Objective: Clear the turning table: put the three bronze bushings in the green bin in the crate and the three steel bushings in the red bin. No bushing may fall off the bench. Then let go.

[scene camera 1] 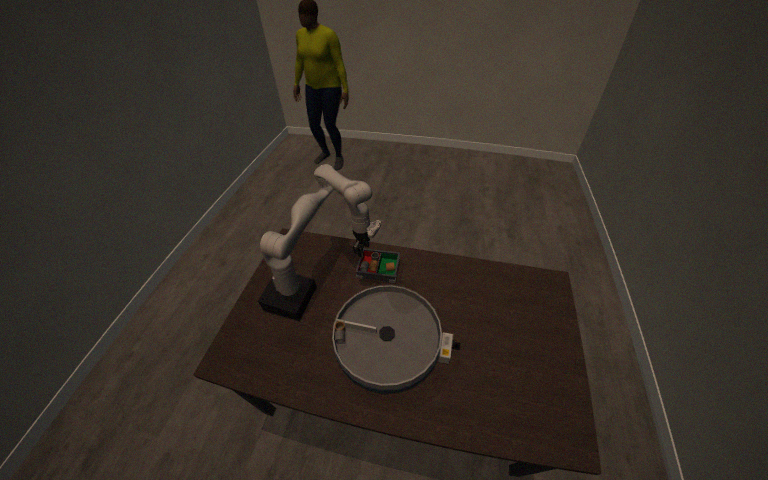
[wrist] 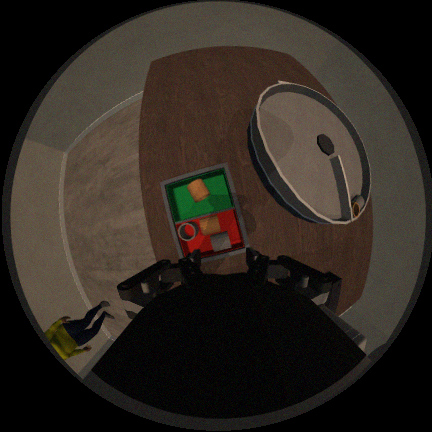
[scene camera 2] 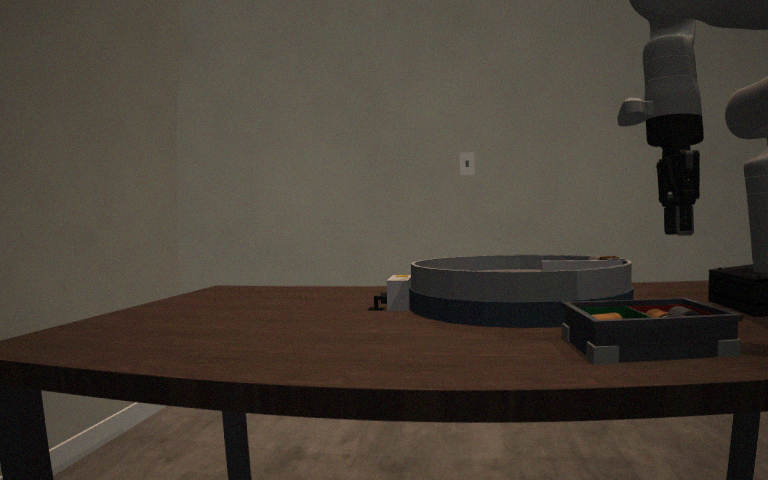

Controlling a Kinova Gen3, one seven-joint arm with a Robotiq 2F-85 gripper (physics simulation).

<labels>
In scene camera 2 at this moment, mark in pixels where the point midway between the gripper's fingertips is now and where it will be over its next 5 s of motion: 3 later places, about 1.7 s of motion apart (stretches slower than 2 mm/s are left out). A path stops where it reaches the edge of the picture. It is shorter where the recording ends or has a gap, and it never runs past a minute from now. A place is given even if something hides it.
My gripper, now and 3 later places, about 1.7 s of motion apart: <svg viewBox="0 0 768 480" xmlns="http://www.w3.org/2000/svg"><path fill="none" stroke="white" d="M678 235L677 203L675 204L675 203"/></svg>
</labels>
